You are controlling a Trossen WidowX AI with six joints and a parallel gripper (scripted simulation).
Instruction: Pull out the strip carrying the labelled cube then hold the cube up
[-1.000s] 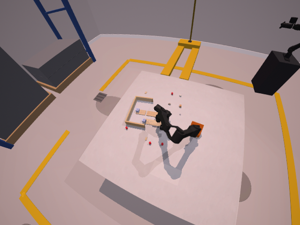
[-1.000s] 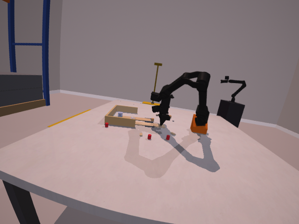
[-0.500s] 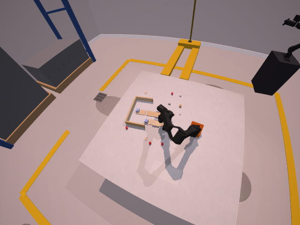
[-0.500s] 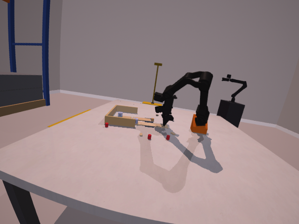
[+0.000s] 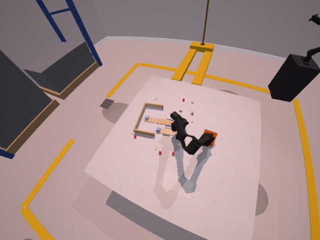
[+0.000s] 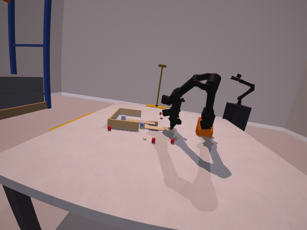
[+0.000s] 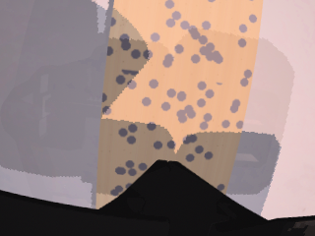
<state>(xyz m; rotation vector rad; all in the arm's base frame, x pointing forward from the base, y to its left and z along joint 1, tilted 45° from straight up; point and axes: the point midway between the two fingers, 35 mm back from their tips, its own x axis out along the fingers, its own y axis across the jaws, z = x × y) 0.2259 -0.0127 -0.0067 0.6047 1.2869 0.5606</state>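
My gripper tip is 9 cm short of the speckled strip.
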